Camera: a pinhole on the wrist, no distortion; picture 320 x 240 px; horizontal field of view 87.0 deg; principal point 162.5 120.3 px. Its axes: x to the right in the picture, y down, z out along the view. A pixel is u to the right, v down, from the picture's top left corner.
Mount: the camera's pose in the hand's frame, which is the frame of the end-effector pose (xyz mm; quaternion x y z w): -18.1 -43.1 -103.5 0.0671 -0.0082 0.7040 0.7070
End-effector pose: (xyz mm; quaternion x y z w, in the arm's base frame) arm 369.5 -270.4 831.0 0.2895 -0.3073 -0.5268 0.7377
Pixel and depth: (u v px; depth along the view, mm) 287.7 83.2 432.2
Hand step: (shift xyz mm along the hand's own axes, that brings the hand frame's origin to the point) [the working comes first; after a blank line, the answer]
In the camera's frame: 320.9 -95.1 432.2

115.3 230.0 350.9
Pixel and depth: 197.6 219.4 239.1
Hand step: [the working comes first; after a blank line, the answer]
In the camera's frame: 49.8 140.5 239.1

-137.9 -19.1 150.4
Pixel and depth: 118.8 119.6 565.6
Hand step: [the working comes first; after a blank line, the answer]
In the camera's frame: -146.6 -2.3 565.6

29.8 -249.1 441.2
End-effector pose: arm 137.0 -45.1 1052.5 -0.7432 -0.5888 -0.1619 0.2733
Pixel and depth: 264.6 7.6 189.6
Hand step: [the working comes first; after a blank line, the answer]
In the camera's frame: 114.8 -126.7 189.6

124.9 50.9 86.0
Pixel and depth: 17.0 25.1 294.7
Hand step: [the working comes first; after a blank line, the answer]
In the camera's frame: -254.3 -166.4 294.7

169.9 -327.3 147.7
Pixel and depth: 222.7 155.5 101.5
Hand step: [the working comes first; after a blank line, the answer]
In the camera's frame: 36.2 21.2 101.5

-30.5 -17.9 2.7
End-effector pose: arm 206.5 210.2 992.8 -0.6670 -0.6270 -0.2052 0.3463
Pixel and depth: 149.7 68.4 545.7
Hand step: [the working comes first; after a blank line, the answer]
In the camera's frame: -41.4 -168.0 545.7

194.2 -142.3 418.8
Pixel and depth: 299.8 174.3 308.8
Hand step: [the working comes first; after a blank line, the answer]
In the camera's frame: 251.5 98.9 308.8

-88.9 174.1 237.4
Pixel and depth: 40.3 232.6 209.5
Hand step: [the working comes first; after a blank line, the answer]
In the camera's frame: -151.8 139.5 209.5

-141.1 -216.4 99.6
